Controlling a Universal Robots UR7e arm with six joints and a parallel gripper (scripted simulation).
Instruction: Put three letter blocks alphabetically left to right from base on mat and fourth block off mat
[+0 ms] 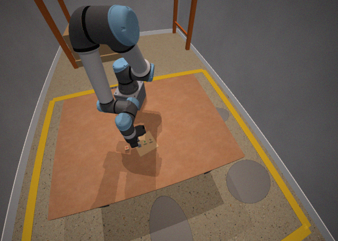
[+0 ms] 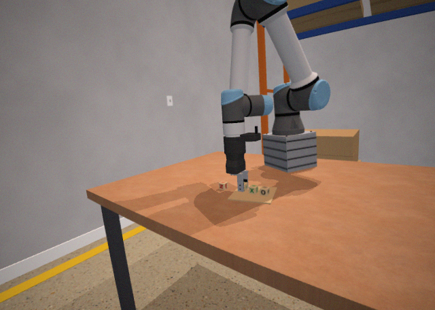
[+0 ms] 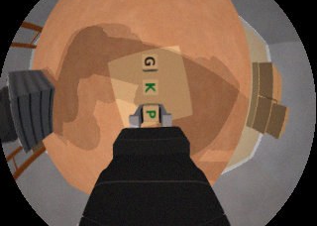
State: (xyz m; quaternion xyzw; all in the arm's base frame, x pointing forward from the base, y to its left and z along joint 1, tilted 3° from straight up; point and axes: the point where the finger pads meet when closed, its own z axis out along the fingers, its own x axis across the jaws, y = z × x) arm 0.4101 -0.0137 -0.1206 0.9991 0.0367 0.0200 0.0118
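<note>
Now: hand 40 mm to the right of the tan mat and 20 mm above it.
</note>
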